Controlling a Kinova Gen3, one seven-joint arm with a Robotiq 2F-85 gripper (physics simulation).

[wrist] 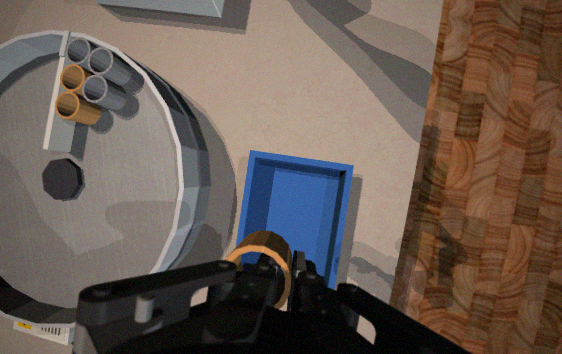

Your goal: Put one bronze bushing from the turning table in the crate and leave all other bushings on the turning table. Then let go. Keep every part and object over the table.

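Places are measured from the arm's base along level axes (x left, y back, z up), in centimetres.
Pixels of known places: gripper, between the fingertips: [286, 263].
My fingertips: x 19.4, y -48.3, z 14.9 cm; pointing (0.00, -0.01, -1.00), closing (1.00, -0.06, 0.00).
For each thing: its top centre in the pictures, then the offset to it from my fingertips. "pt": a spot on its surface instead. Level surfaces: height alone.
- bronze bushing, centre of its top: [254, 282] dz +3.6, dx -1.6, dy +0.1 cm
- blue crate, centre of its top: [291, 223] dz -17.7, dx +0.2, dy -0.7 cm
- turning table, centre of its top: [59, 179] dz -16.6, dx -35.2, dy +1.9 cm
- dark hub, centre of its top: [59, 179] dz -16.6, dx -35.2, dy +1.9 cm
- white label, a spot on its surface: [42, 331] pt dz -16.8, dx -36.7, dy -22.4 cm
- beige table top, height of its surface: dz -22.7 cm
My gripper [286, 263] is shut on a bronze bushing [266, 241], pinching its wall; the bushing's open end faces the camera. They show over the near left part of the blue crate [301, 159], whose near end is hidden behind the gripper. No bushing shows in the visible part of the crate. The turning table [145, 225] is at the left. On it, beside the light divider bar, stand two bronze bushings [67, 106] [73, 78] and three grey bushings [96, 89] [101, 61] [79, 50], close together.
A dark hub [63, 179] is in the turning table's middle. Part of a pale box [170, 6] shows at the top. A white label [42, 331] is at the lower left. The beige table top [310, 100] ends at the right, with wooden floor [490, 175] beyond its edge.
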